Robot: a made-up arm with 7 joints. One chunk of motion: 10 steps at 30 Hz.
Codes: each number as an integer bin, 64 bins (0 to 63) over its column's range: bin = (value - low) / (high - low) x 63, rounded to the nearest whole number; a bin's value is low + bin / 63 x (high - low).
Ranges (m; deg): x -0.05..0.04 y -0.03..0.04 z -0.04..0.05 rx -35..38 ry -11..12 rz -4..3
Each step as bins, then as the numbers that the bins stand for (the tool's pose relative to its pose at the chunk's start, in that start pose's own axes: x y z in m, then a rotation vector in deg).
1 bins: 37 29 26 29 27 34
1 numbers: 0.0029 0.0022 -0.0029 -1.40 -1.14 -0.22
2 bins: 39 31 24 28 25 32
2 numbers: 0.0057 0.0044 -0.0057 -2.56 -1.87 -0.44
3 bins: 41 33 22 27 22 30
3 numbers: 0.0086 0.0067 -0.0086 -3.71 -2.97 -0.67
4 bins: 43 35 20 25 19 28
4 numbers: 0.0114 0.0089 -0.0114 -6.03 -4.06 -0.89
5 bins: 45 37 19 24 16 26
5 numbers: 0.0143 0.0111 -0.0129 -7.19 -5.16 -1.11
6 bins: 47 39 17 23 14 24
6 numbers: 0.0171 0.0133 -0.0157 -8.35 -5.89 -1.33
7 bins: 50 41 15 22 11 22
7 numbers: 0.0214 0.0156 -0.0186 -9.51 -6.98 -1.56
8 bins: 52 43 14 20 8 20
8 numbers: 0.0243 0.0178 -0.0200 -11.83 -8.08 -1.78
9 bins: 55 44 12 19 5 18
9 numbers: 0.0286 0.0189 -0.0229 -12.98 -9.17 -2.00
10 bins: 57 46 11 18 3 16
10 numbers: 0.0314 0.0211 -0.0243 -14.14 -9.90 -2.22
